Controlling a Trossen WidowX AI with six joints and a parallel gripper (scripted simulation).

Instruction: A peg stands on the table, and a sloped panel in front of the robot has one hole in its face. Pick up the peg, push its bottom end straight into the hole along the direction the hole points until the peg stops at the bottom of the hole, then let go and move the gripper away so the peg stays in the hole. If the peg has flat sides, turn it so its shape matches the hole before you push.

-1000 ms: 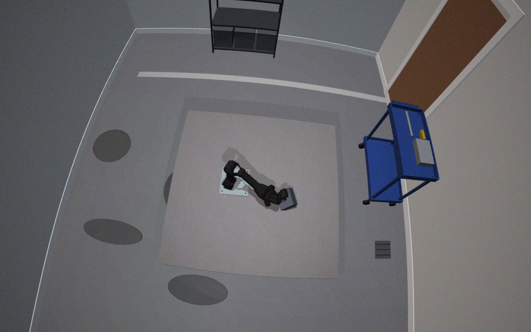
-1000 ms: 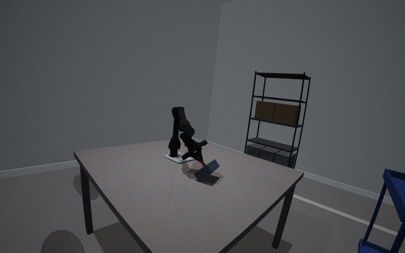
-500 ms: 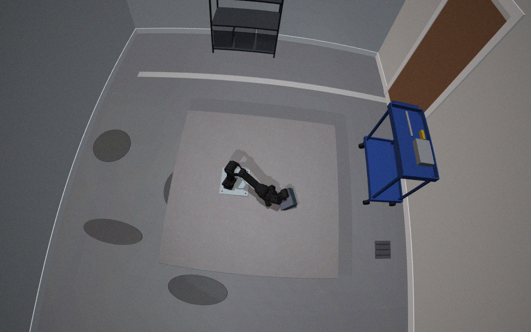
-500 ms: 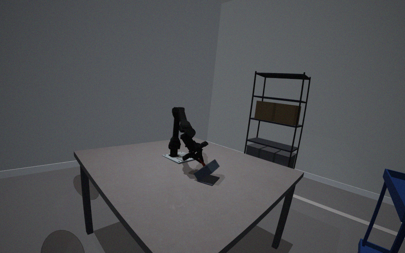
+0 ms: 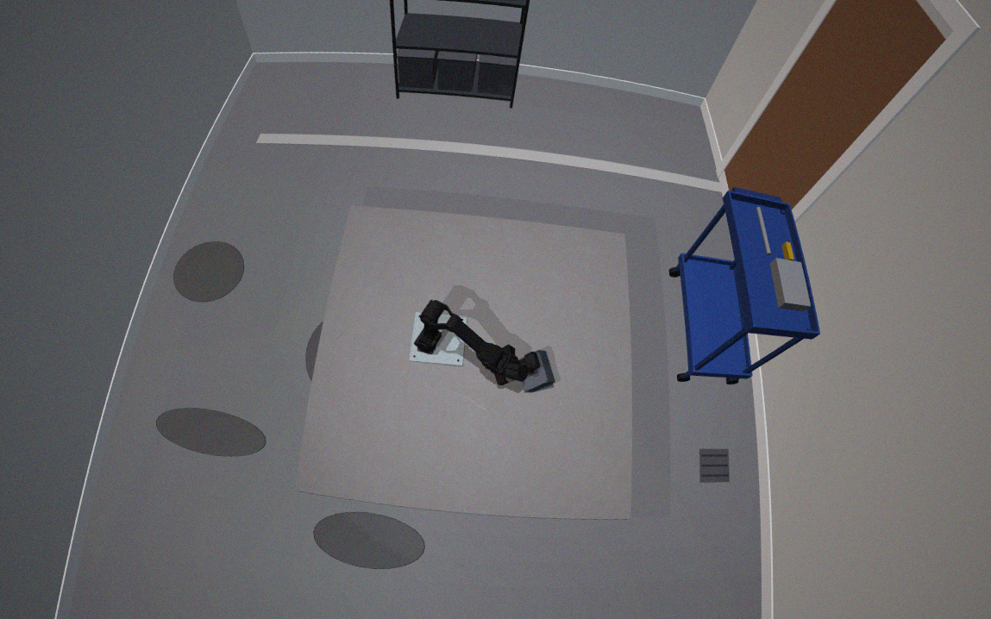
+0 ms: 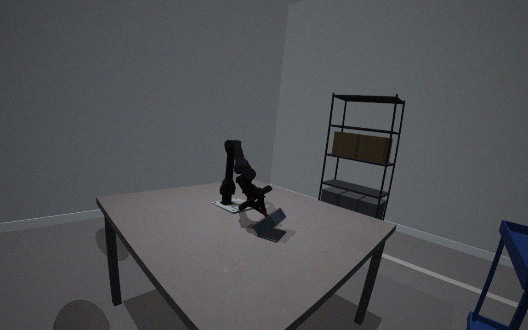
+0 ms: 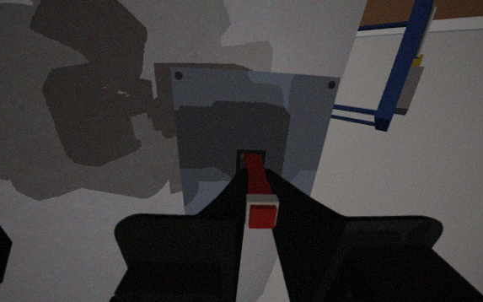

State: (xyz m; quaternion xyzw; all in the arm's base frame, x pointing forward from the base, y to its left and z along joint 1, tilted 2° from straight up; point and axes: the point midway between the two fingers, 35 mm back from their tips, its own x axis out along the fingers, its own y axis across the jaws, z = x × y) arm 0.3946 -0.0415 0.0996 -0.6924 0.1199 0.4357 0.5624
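The sloped grey panel is 3 cm ahead of my gripper tip, 1 cm to the left of it and 3 cm below it. Also, from my gripper tip: red square peg (1 cm behind, 1 cm to the right, 1 cm above).
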